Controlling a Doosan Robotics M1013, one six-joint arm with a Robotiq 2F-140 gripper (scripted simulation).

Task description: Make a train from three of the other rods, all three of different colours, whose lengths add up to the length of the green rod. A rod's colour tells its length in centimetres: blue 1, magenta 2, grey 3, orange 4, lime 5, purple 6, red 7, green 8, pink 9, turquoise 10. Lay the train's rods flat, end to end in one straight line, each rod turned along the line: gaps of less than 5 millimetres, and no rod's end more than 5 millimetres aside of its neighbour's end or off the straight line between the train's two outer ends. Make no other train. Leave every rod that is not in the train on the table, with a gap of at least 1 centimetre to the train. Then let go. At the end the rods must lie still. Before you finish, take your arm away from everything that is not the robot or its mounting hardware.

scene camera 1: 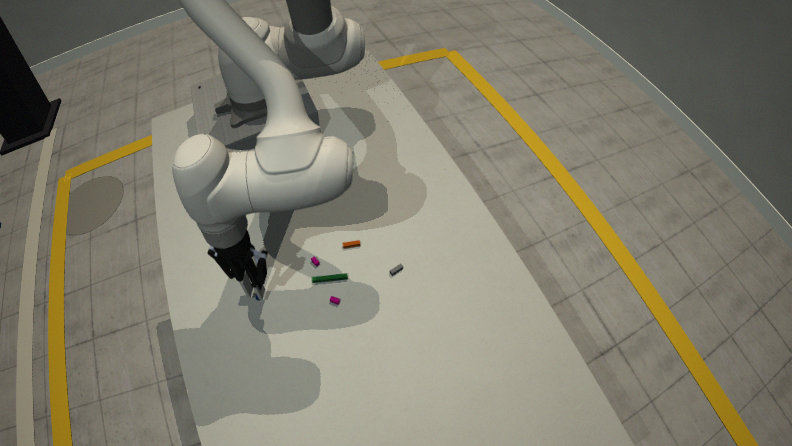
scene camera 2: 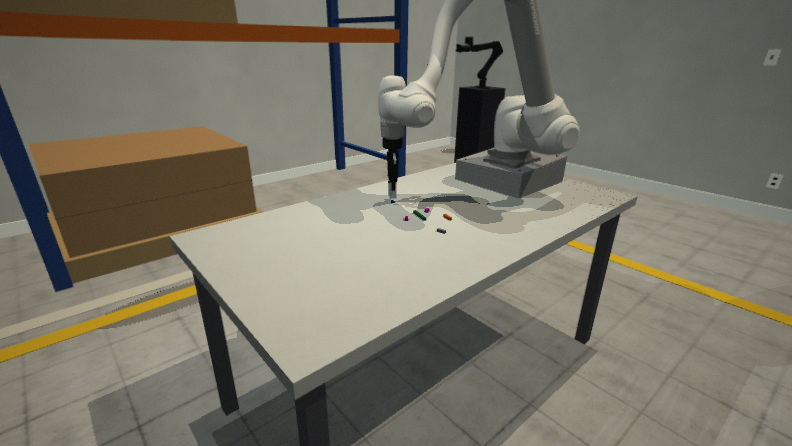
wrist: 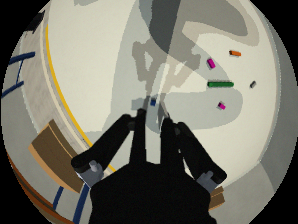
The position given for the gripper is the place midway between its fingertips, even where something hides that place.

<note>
In view: the gripper [scene camera 1: 256, 293].
The gripper also shows in the wrist view [wrist: 153, 106].
</note>
